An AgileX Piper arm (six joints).
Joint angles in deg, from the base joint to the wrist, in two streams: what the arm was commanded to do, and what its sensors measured. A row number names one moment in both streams.
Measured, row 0: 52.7, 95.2, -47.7, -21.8, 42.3, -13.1
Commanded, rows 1 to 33: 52.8, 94.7, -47.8, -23.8, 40.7, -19.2; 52.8, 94.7, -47.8, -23.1, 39.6, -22.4; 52.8, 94.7, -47.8, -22.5, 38.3, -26.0; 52.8, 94.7, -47.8, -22.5, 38.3, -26.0; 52.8, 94.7, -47.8, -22.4, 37.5, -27.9; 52.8, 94.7, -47.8, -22.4, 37.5, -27.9; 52.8, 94.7, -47.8, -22.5, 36.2, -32.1; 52.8, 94.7, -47.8, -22.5, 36.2, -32.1; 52.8, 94.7, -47.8, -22.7, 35.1, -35.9; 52.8, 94.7, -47.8, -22.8, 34.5, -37.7; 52.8, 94.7, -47.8, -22.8, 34.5, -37.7; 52.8, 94.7, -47.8, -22.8, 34.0, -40.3; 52.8, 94.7, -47.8, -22.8, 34.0, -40.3; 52.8, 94.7, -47.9, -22.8, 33.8, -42.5; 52.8, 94.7, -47.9, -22.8, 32.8, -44.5; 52.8, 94.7, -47.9, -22.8, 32.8, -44.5; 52.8, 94.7, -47.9, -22.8, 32.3, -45.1; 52.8, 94.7, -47.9, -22.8, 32.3, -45.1; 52.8, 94.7, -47.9, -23.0, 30.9, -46.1; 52.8, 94.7, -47.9, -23.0, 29.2, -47.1; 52.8, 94.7, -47.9, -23.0, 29.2, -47.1; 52.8, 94.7, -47.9, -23.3, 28.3, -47.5; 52.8, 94.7, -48.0, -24.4, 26.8, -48.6; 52.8, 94.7, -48.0, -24.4, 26.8, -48.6; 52.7, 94.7, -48.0, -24.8, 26.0, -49.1; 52.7, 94.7, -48.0, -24.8, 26.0, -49.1; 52.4, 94.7, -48.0, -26.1, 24.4, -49.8; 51.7, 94.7, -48.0, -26.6, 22.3, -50.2; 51.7, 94.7, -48.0, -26.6, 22.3, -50.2; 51.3, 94.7, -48.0, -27.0, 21.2, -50.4; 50.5, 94.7, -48.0, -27.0, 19.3, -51.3; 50.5, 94.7, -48.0, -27.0, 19.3, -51.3; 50.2, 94.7, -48.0, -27.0, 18.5, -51.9
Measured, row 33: 50.8, 95.2, -47.7, -25.4, 22.5, -50.5
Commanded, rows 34 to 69: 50.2, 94.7, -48.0, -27.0, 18.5, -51.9; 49.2, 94.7, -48.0, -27.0, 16.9, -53.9; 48.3, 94.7, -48.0, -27.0, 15.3, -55.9; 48.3, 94.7, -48.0, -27.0, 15.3, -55.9; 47.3, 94.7, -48.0, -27.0, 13.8, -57.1; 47.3, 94.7, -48.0, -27.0, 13.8, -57.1; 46.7, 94.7, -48.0, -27.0, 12.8, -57.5; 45.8, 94.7, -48.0, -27.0, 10.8, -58.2; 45.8, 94.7, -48.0, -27.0, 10.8, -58.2; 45.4, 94.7, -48.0, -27.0, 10.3, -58.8; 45.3, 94.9, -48.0, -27.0, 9.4, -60.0; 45.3, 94.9, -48.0, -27.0, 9.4, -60.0; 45.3, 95.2, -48.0, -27.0, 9.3, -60.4; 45.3, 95.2, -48.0, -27.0, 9.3, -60.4; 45.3, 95.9, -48.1, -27.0, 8.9, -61.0; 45.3, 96.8, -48.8, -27.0, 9.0, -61.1; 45.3, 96.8, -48.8, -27.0, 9.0, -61.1; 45.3, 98.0, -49.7, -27.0, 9.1, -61.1; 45.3, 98.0, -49.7, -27.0, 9.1, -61.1; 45.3, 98.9, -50.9, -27.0, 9.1, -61.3; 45.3, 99.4, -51.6, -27.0, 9.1, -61.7; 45.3, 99.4, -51.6, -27.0, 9.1, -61.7; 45.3, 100.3, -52.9, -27.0, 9.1, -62.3; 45.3, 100.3, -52.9, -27.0, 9.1, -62.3; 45.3, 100.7, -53.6, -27.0, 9.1, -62.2; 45.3, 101.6, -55.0, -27.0, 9.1, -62.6; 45.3, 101.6, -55.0, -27.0, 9.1, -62.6; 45.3, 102.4, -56.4, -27.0, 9.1, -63.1; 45.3, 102.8, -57.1, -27.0, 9.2, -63.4; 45.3, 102.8, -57.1, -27.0, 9.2, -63.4; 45.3, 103.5, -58.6, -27.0, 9.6, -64.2; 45.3, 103.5, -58.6, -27.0, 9.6, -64.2; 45.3, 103.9, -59.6, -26.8, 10.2, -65.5; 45.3, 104.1, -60.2, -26.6, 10.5, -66.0; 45.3, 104.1, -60.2, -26.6, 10.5, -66.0; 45.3, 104.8, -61.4, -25.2, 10.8, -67.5
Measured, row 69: 45.4, 104.7, -59.2, -25.9, 12.8, -65.2
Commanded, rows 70 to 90: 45.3, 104.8, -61.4, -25.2, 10.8, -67.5; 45.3, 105.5, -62.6, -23.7, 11.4, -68.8; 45.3, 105.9, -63.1, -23.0, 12.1, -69.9; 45.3, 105.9, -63.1, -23.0, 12.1, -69.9; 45.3, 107.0, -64.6, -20.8, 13.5, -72.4; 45.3, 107.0, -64.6, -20.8, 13.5, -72.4; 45.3, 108.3, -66.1, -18.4, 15.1, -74.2; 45.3, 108.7, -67.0, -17.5, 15.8, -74.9; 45.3, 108.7, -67.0, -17.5, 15.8, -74.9; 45.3, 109.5, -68.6, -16.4, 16.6, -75.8; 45.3, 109.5, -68.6, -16.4, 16.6, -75.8; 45.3, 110.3, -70.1, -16.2, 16.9, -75.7; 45.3, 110.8, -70.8, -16.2, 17.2, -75.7; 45.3, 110.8, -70.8, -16.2, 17.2, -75.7; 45.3, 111.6, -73.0, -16.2, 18.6, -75.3; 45.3, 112.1, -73.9, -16.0, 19.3, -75.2; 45.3, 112.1, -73.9, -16.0, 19.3, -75.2; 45.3, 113.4, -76.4, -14.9, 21.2, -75.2; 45.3, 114.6, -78.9, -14.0, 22.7, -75.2; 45.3, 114.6, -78.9, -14.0, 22.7, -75.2; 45.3, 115.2, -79.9, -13.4, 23.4, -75.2
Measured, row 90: 45.4, 114.5, -76.6, -14.6, 23.8, -74.9
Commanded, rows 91 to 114: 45.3, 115.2, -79.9, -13.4, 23.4, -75.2; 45.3, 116.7, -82.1, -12.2, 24.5, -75.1; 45.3, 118.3, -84.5, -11.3, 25.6, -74.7; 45.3, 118.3, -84.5, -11.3, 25.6, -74.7; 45.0, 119.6, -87.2, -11.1, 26.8, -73.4; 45.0, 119.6, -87.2, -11.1, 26.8, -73.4; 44.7, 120.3, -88.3, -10.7, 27.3, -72.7; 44.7, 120.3, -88.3, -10.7, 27.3, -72.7; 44.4, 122.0, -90.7, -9.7, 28.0, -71.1; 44.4, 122.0, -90.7, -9.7, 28.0, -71.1; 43.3, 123.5, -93.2, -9.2, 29.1, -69.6; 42.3, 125.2, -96.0, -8.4, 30.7, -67.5; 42.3, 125.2, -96.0, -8.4, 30.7, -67.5; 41.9, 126.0, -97.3, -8.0, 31.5, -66.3; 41.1, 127.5, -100.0, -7.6, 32.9, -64.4; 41.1, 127.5, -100.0, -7.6, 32.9, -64.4; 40.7, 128.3, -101.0, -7.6, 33.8, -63.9; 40.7, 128.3, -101.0, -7.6, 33.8, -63.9; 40.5, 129.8, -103.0, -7.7, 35.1, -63.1; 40.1, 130.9, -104.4, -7.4, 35.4, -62.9; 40.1, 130.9, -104.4, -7.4, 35.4, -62.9; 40.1, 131.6, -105.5, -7.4, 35.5, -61.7; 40.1, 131.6, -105.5, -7.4, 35.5, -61.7; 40.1, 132.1, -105.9, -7.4, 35.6, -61.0
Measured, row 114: 40.1, 131.5, -104.2, -7.5, 36.5, -62.9
